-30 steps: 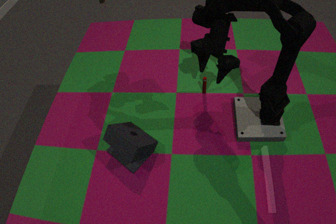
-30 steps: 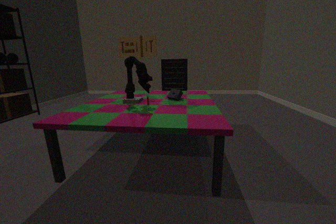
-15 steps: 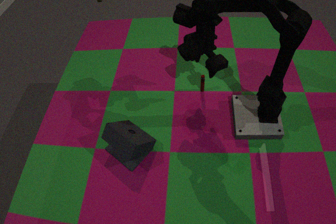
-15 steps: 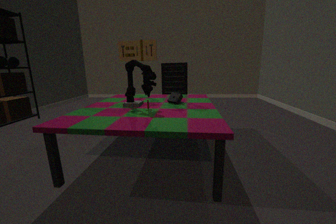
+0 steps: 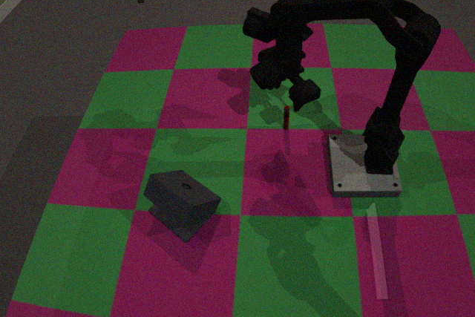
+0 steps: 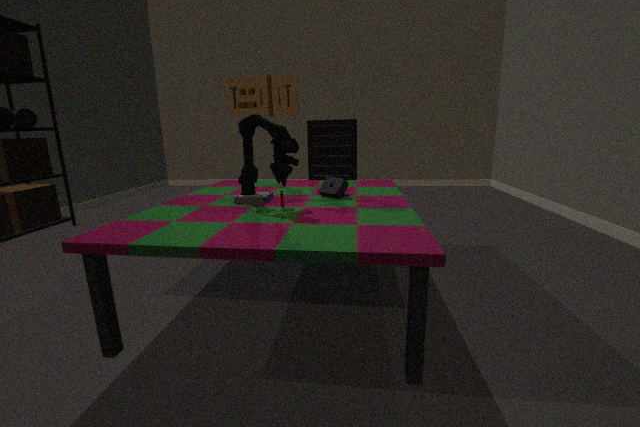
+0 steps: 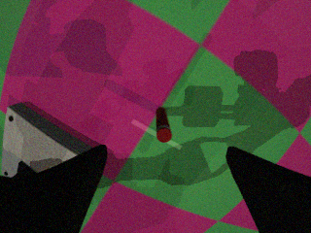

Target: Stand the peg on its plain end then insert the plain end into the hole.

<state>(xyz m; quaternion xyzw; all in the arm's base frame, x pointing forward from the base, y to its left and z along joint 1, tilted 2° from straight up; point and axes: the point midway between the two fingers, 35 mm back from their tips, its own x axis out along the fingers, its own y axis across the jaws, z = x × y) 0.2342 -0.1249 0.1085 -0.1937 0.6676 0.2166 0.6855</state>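
My gripper tip is 50 mm above the red peg. From my gripper tip the other things lie so: sloped panel: 260 mm to the left, 220 mm ahead, 60 mm below.
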